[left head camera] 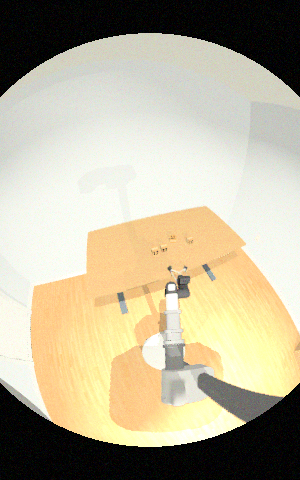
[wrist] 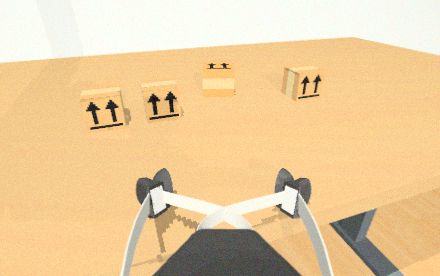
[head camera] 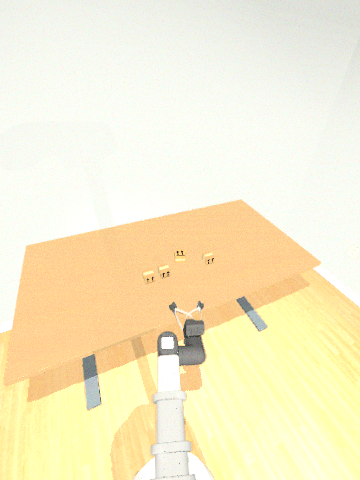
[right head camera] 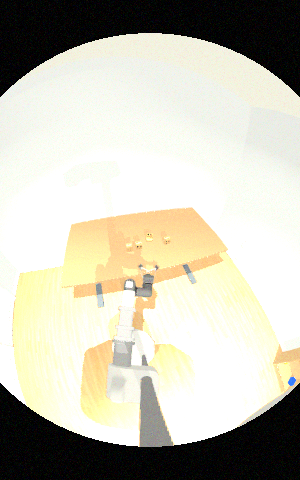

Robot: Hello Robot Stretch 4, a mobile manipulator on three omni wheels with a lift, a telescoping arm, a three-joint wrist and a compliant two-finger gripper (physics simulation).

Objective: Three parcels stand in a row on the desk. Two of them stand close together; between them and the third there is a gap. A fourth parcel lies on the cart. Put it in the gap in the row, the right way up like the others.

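Frame: origin at the robot's base, x back, y right, z up, level; millimetres.
Where they show: gripper, fingertip midpoint: (left head camera: 176, 266) (wrist: 222, 184) (head camera: 186, 303) (right head camera: 148, 264); robot's base, origin of the base link: (left head camera: 162, 349) (right head camera: 134, 347).
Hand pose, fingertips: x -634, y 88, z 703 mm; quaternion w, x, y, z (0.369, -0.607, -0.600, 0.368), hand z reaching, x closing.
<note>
Each offset is from my fingertips to the top centre of the thing. Level surfaces: height alone.
Three parcels with upright black arrows on their front faces stand on the desk {dz -10 mm} (head camera: 75, 300) (wrist: 75, 165): the left one {dz +40, dx -153, dy -169 mm} (head camera: 149, 276) (wrist: 103, 110) and the second {dz +40, dx -184, dy -94 mm} (head camera: 164, 272) (wrist: 160, 101) close together, the third {dz +40, dx -264, dy +146 mm} (head camera: 209, 258) (wrist: 303, 84) apart at the right. The fourth parcel {dz +40, dx -284, dy -6 mm} (head camera: 180, 256) (wrist: 218, 80) (right head camera: 149, 237) rests on the desk between the second and third, set back from their line. Its arrows are on its top face and a pale tape band faces my wrist camera, so it lies tipped over. My gripper (head camera: 187, 306) (wrist: 222, 184) is open and empty, above the desk's front edge, nearer than all the parcels.
Dark desk legs (head camera: 91, 382) (head camera: 252, 314) show below the front edge. A pale wall (head camera: 150, 125) stands behind the desk. In the right head view, a small blue object (right head camera: 292, 381) shows on a wood-coloured surface at the lower right.
</note>
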